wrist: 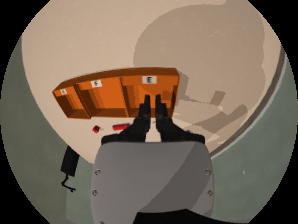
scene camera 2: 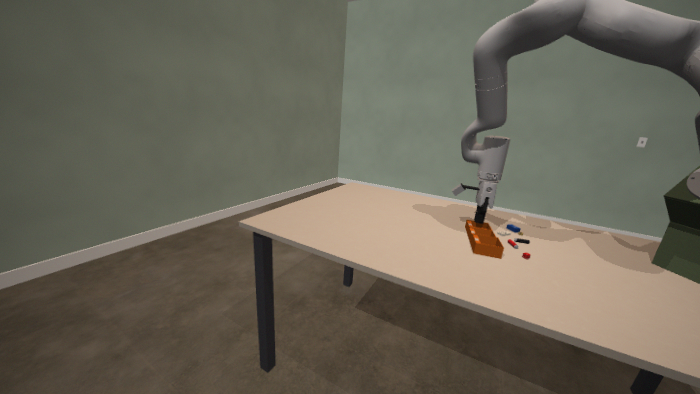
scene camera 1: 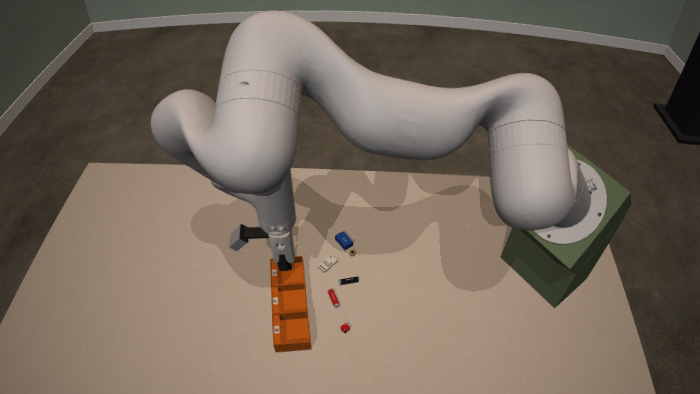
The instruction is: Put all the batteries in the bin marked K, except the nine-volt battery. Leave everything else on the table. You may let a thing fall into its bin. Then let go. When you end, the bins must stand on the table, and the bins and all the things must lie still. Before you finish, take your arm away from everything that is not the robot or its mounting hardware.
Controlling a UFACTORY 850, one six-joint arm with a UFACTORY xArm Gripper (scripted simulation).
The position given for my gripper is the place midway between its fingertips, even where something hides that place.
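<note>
There is an orange bin point(scene camera 1: 291, 327), and I also see the orange bin point(wrist: 99, 94) in the wrist view. Scene camera 2 shows me the orange bin point(scene camera 2: 475, 231) as well, and there I see my gripper point(scene camera 2: 478, 222) too. The wrist view also shows my gripper point(wrist: 152, 102).
</note>
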